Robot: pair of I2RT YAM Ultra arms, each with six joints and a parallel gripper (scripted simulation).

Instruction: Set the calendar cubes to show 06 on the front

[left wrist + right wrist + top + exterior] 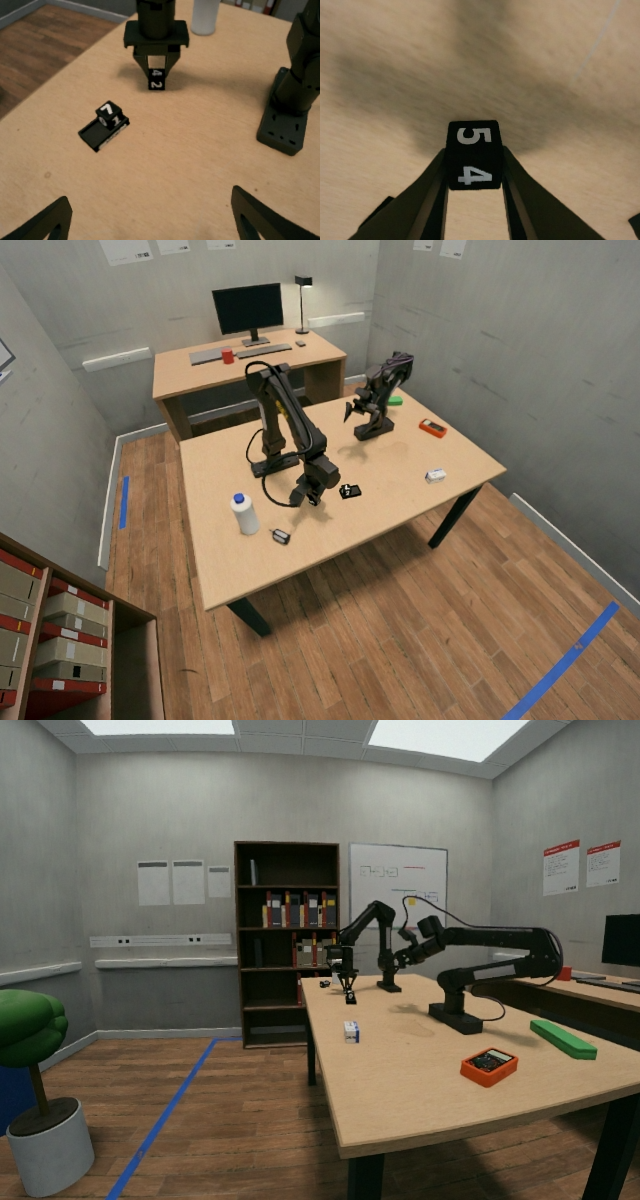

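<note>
The black calendar tray lies 14 cm to the left of my right hand, 2 cm below it and 2 cm ahead of it. The rest, counted from my right hand: orange meter (73 cm to the left, 13 cm behind, 1 cm below).
</note>
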